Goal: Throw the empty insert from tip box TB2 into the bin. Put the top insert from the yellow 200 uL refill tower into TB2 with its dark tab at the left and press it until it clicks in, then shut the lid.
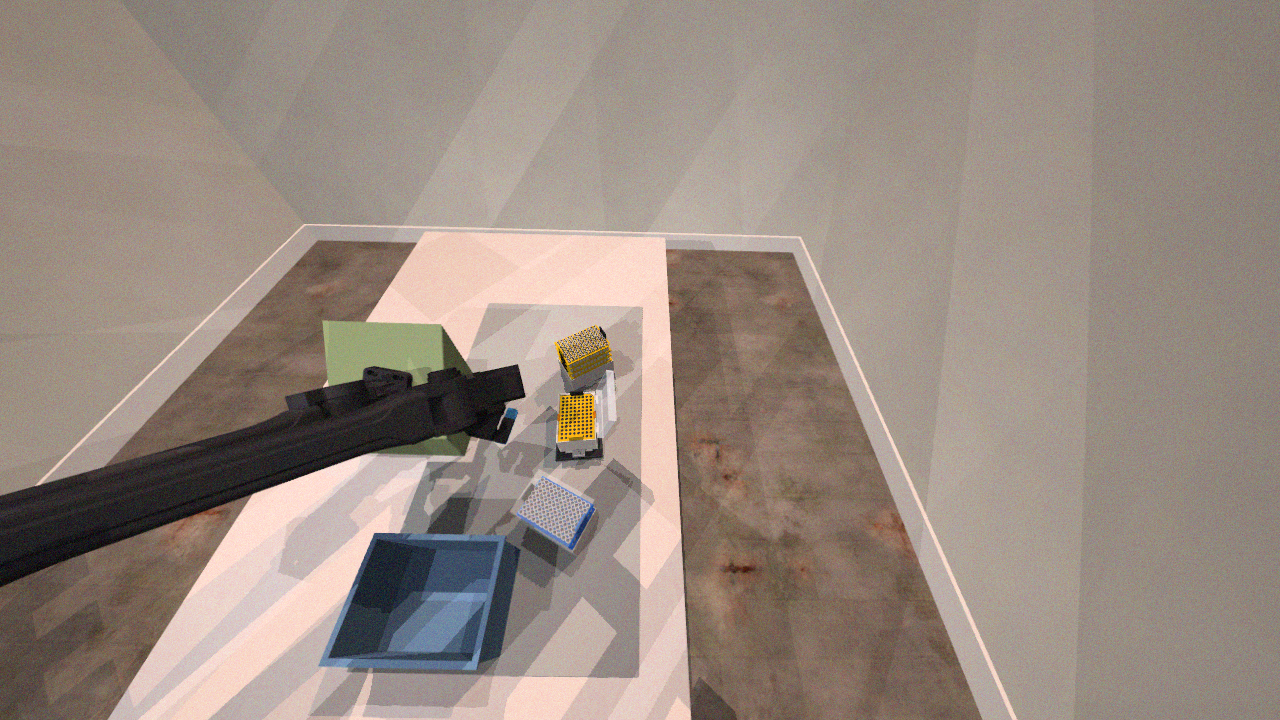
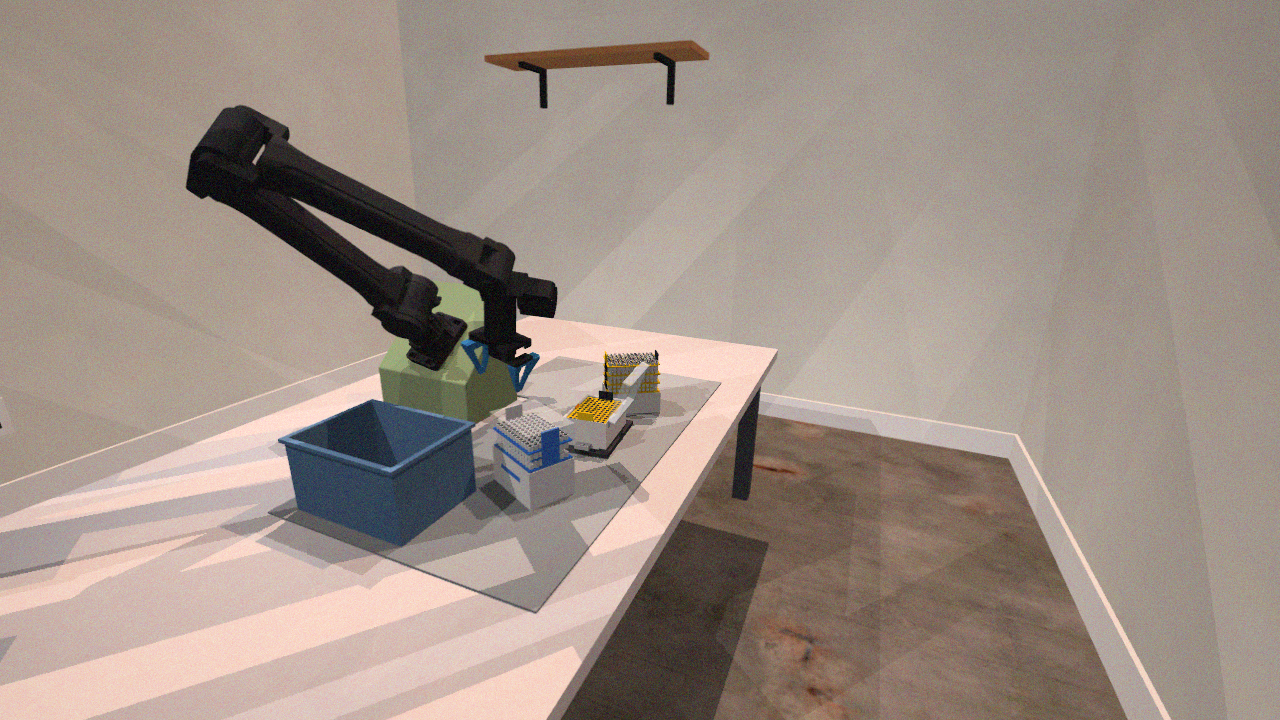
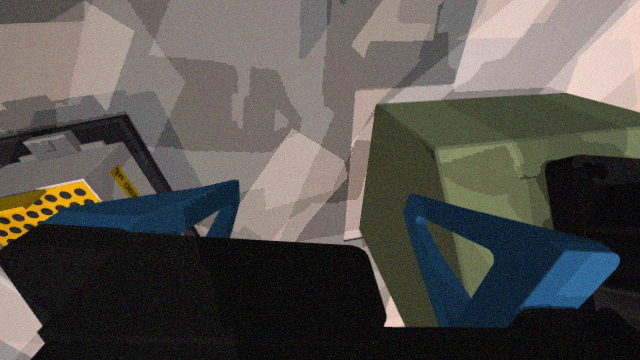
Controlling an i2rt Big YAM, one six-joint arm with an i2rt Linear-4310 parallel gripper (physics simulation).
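My gripper (image 2: 502,379) (image 3: 325,197) is open with nothing between its blue fingers. It hangs above the table, left of the tip box, beside the green block. The white tip box (image 1: 572,448) (image 2: 595,438) (image 3: 102,167), which I take for TB2, has its lid (image 1: 611,398) standing open on the right. A yellow insert (image 1: 575,416) (image 2: 595,410) (image 3: 30,216) with holes and no visible tips lies in it. The yellow refill tower (image 1: 584,351) (image 2: 631,371) stands behind that box, its stacked inserts filled with tips. The blue bin (image 1: 501,608) (image 2: 349,488) stands near the front left.
A blue and white tower (image 1: 554,510) (image 2: 537,447) stands between the bin and the tip box. A large green block (image 1: 384,344) (image 2: 447,395) (image 3: 400,117) stands at the left, close to the gripper. The grey mat (image 1: 608,658) (image 2: 537,586) lies on the table. A shelf (image 2: 595,56) hangs on the wall.
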